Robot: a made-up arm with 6 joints.
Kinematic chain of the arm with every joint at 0, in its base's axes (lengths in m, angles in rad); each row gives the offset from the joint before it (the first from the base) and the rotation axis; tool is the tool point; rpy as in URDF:
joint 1: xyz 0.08 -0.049 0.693 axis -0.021 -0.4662 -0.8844
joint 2: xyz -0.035 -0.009 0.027 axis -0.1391 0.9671 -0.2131
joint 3: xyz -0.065 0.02 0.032 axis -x
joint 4: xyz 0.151 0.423 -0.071 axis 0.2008 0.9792 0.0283
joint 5: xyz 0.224 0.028 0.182 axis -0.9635 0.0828 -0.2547
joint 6: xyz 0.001 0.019 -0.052 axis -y
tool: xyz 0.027 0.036 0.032 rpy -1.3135 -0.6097 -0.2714
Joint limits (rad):
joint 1: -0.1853..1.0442
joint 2: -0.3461..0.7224
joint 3: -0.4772..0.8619
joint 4: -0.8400..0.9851
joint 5: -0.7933..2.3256
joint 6: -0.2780..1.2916
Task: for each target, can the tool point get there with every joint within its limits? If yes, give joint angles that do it. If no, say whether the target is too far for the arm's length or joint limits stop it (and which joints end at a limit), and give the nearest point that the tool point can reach.
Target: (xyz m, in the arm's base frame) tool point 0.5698 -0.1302 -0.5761
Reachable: no: too far | nearest point 0.3528 -0.0176 0.1392 | short by 0.756 m
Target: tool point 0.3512 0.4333 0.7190
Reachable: yes | joints -0.0713 -0.0053 0.1769 0.0115 1.2509 0.2767
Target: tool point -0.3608 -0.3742 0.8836
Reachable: no: joint limits stop it (at a limit: joint 1, joint 2, joint 3, joint 4, joint 5, joint 6) | nearest point 0.0001 0.1988 1.1828 | short by 0.740 m
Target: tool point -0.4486 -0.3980 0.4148
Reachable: no: joint limits stop it (at a limit: joint 1, joint 2, joint 3, joint 4, joint 6) | nearest point -0.0208 -0.0058 0.1613 | short by 0.633 m
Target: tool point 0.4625 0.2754 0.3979
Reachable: yes | joints 0.3270 0.6095 0.3800 0.4296 -0.1925 0.9582
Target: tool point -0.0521 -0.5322 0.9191
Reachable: no: joint limits stop it (at a limit: joint 1, joint 2, joint 3, joint 5, joint 6) | nearest point 0.4391 -0.1943 1.0199 | short by 0.605 m
